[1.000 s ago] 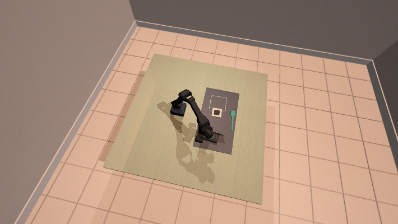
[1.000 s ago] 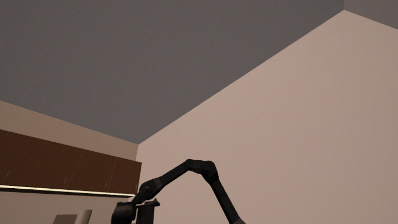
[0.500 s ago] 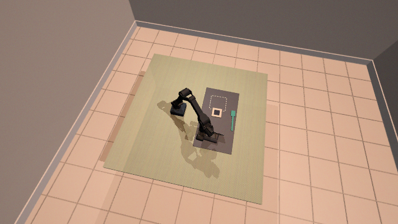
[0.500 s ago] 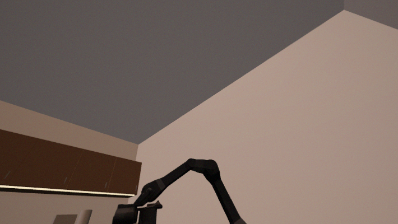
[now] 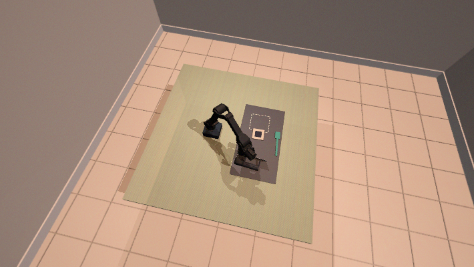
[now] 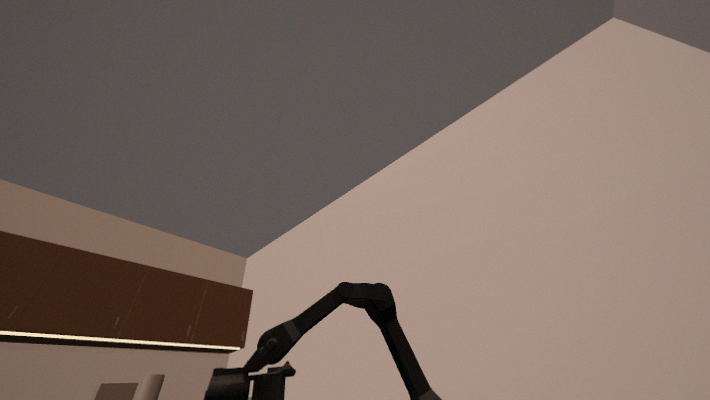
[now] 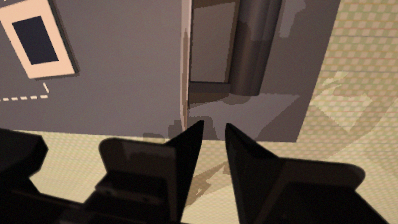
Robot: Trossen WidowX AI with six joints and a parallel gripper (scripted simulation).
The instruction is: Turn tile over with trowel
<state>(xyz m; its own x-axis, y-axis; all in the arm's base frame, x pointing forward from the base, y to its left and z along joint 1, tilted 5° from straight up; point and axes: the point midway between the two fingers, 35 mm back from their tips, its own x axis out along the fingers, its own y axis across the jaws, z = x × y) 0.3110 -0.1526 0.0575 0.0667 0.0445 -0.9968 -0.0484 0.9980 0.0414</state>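
The dark mat is 210 mm to the left of my gripper tip, 80 mm below it and 80 mm ahead of it. Also, from my gripper tip: tile: 250 mm to the left, 60 mm below, 60 mm ahead; teal flat tool: 250 mm to the left, 220 mm ahead, 60 mm below.
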